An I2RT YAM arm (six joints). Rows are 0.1 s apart.
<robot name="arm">
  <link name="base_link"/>
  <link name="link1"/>
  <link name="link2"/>
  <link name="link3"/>
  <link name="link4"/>
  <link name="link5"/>
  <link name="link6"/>
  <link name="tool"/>
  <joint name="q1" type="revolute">
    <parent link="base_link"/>
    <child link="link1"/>
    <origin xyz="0 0 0.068"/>
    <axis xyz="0 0 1"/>
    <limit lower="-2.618" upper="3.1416"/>
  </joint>
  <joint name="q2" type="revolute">
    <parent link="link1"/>
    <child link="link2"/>
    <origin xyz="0.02 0.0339 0.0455" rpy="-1.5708 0 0"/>
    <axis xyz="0 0 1"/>
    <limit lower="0" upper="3.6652"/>
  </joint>
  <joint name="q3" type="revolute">
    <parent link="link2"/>
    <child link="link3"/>
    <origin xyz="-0.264 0 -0.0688" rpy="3.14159 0 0"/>
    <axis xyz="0 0 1"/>
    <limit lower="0" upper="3.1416"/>
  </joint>
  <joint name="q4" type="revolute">
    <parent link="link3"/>
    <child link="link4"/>
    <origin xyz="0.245 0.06 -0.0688"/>
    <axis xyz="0 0 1"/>
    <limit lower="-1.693" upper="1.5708"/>
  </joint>
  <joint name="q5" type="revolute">
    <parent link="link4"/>
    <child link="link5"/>
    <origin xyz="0.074 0.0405 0.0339" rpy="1.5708 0 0"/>
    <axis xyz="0 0 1"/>
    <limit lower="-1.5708" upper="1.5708"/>
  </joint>
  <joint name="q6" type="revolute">
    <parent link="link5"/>
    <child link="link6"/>
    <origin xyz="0.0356 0 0.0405" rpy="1.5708 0 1.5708"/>
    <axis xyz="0 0 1"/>
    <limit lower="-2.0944" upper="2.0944"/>
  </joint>
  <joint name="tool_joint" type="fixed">
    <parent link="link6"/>
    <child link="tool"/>
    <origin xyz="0 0 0" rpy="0 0 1.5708"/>
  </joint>
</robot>
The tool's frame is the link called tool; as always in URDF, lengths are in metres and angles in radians.
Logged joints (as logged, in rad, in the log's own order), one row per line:
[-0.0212, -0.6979, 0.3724, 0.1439, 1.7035, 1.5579]
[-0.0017, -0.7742, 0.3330, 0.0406, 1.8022, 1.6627]
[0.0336, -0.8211, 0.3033, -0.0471, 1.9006, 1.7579]
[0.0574, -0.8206, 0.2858, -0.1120, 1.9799, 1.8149]
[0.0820, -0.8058, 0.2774, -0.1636, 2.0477, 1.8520]
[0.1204, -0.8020, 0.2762, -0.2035, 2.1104, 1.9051]
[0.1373, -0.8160, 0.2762, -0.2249, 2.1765, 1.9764]
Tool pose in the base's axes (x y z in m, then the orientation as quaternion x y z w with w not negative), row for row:
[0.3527, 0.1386, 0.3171, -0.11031, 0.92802, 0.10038, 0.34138]
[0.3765, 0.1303, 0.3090, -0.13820, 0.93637, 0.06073, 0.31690]
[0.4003, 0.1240, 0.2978, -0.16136, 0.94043, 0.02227, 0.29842]
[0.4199, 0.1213, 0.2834, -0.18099, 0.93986, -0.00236, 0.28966]
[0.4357, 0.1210, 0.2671, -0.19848, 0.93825, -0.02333, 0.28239]
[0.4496, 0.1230, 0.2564, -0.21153, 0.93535, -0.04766, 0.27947]
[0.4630, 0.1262, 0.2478, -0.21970, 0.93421, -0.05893, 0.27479]
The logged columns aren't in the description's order. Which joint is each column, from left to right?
Columns, left to right: q5, q4, q1, q6, q2, q3.
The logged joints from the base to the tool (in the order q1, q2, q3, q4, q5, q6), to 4 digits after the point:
[0.3724, 1.7035, 1.5579, -0.6979, -0.0212, 0.1439]
[0.3330, 1.8022, 1.6627, -0.7742, -0.0017, 0.0406]
[0.3033, 1.9006, 1.7579, -0.8211, 0.0336, -0.0471]
[0.2858, 1.9799, 1.8149, -0.8206, 0.0574, -0.1120]
[0.2774, 2.0477, 1.8520, -0.8058, 0.0820, -0.1636]
[0.2762, 2.1104, 1.9051, -0.8020, 0.1204, -0.2035]
[0.2762, 2.1765, 1.9764, -0.8160, 0.1373, -0.2249]

